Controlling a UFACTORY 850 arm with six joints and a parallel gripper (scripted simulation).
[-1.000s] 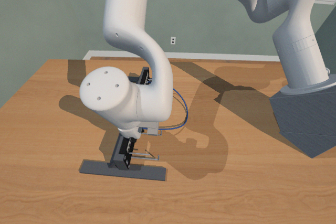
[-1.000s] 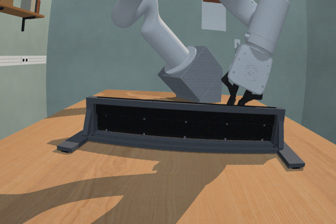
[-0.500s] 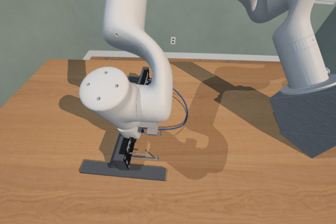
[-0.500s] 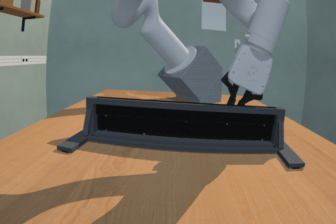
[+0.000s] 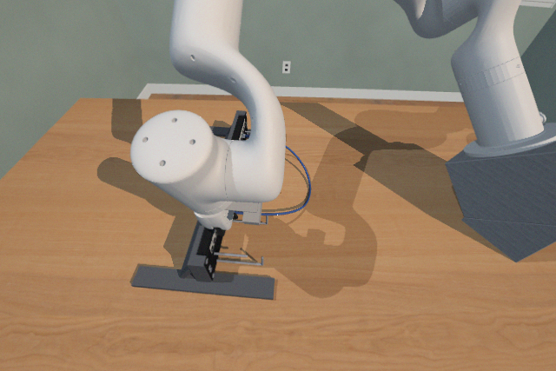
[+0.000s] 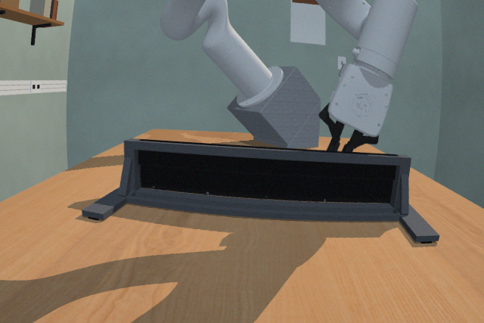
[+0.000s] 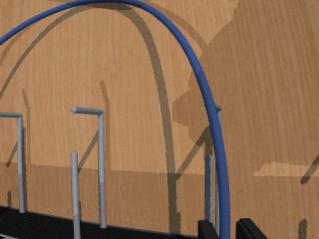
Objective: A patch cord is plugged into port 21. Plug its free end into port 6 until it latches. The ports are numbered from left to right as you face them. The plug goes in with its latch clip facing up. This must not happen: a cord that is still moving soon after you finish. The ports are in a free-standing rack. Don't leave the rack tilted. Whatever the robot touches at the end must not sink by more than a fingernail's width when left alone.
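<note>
The clear plug lies 1 cm ahead of my hand, 1 cm to the right of it and 1 cm below it.
</note>
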